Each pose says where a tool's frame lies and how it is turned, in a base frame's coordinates. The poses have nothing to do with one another.
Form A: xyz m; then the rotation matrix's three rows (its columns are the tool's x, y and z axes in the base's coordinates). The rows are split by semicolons.
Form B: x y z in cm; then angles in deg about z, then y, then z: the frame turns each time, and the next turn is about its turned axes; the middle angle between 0 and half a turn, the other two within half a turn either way. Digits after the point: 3 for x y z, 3 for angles.
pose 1, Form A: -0.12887, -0.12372, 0.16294; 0.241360, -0.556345, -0.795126; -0.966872, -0.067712, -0.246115; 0.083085, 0.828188, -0.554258
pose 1, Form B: -12.887, -12.372, 16.294, -162.801, 123.660, 95.729
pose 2, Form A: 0.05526, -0.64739, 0.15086; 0.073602, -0.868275, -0.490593; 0.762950, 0.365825, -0.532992; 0.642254, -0.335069, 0.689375
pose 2, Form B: 5.526, -64.739, 15.086, -132.628, 46.419, -152.449
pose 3, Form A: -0.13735, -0.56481, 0.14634; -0.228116, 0.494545, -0.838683; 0.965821, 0.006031, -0.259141; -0.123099, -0.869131, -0.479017
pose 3, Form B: -13.735, -56.481, 14.634, -162.830, 118.621, -81.939
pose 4, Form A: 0.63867, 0.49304, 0.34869; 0.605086, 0.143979, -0.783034; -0.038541, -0.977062, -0.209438; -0.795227, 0.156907, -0.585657
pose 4, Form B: 63.867, 49.304, 34.869, -165.026, 125.849, 11.162
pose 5, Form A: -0.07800, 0.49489, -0.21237; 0.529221, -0.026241, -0.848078; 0.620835, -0.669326, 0.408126; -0.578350, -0.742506, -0.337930
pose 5, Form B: -7.800, 49.489, -21.237, 154.301, 109.751, -52.084
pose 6, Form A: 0.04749, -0.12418, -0.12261; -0.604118, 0.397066, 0.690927; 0.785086, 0.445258, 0.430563; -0.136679, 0.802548, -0.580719
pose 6, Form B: 4.749, -12.418, -12.261, 31.930, 125.501, 80.335
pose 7, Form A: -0.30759, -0.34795, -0.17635; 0.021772, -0.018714, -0.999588; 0.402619, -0.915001, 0.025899; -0.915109, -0.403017, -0.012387
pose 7, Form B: -30.759, -34.795, -17.635, 178.516, 90.710, -23.769
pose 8, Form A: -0.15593, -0.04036, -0.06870; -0.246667, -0.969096, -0.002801; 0.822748, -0.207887, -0.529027; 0.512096, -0.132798, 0.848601
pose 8, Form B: -15.593, -4.036, -6.870, -90.303, 31.940, -165.462
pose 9, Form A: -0.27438, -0.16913, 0.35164; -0.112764, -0.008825, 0.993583; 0.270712, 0.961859, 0.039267; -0.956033, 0.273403, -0.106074
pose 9, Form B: -27.438, -16.913, 35.164, 2.263, 96.089, 15.959
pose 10, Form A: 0.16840, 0.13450, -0.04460; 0.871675, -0.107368, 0.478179; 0.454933, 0.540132, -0.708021; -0.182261, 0.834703, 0.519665
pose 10, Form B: 16.840, 13.450, -4.460, -55.966, 58.690, 77.683
